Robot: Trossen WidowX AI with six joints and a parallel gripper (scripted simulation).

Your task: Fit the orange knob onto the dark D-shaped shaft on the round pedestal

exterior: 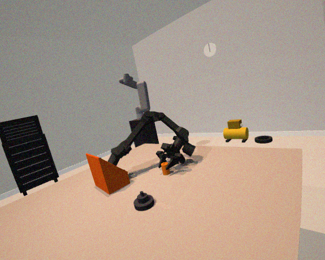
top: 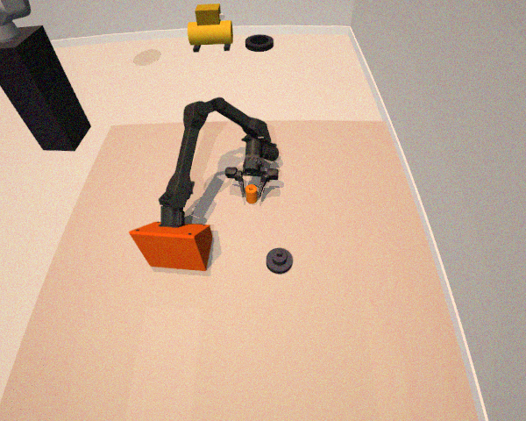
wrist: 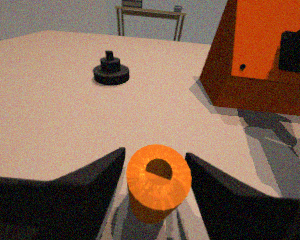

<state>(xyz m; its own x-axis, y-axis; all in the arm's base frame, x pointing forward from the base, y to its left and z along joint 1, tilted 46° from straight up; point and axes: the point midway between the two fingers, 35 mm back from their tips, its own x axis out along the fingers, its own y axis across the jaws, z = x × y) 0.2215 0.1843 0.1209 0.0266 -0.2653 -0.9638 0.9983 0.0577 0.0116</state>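
My gripper tip is 2 cm to the right of the orange knob and 1 cm above it. From my gripper tip the other things lie so: dark round pedestal 22 cm to the right, 12 cm ahead, 1 cm below.
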